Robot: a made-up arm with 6 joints.
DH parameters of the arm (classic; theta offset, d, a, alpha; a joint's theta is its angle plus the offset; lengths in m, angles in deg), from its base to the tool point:
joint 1: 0 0.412 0 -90
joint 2: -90 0 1.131 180
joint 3: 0 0 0 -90
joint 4: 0 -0.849 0 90
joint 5: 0 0.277 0 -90
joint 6: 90 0 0 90
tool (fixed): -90 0 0 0
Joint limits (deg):
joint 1: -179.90..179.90
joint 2: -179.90..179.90
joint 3: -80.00..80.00
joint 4: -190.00..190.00
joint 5: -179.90..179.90
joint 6: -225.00..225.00
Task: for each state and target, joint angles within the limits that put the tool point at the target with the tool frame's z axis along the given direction. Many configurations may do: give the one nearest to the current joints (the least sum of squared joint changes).
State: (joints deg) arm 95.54 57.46 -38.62 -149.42 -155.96 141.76
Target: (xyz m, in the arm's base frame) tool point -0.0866 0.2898 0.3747 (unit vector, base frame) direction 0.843 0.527 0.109
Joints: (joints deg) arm 87.89 68.98 -64.10 -110.55 -144.84 143.09
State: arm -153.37 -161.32 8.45 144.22 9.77 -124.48
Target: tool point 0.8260 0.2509 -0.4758 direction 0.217 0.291 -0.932
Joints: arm -149.10 -179.79 -28.15 138.95 -10.07 -147.38
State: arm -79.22 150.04 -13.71 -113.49 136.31 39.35
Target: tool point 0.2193 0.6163 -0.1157 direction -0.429 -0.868 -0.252
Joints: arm -103.44 179.78 -25.36 -104.66 75.30 -6.47
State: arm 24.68 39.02 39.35 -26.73 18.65 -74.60
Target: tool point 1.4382 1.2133 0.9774 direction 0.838 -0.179 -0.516
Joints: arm 48.15 63.43 73.53 -19.09 46.92 -116.74
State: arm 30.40 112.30 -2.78 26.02 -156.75 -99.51
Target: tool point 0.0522 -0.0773 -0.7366 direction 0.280 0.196 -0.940
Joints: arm 28.89 133.73 -38.97 70.40 -148.95 -114.94
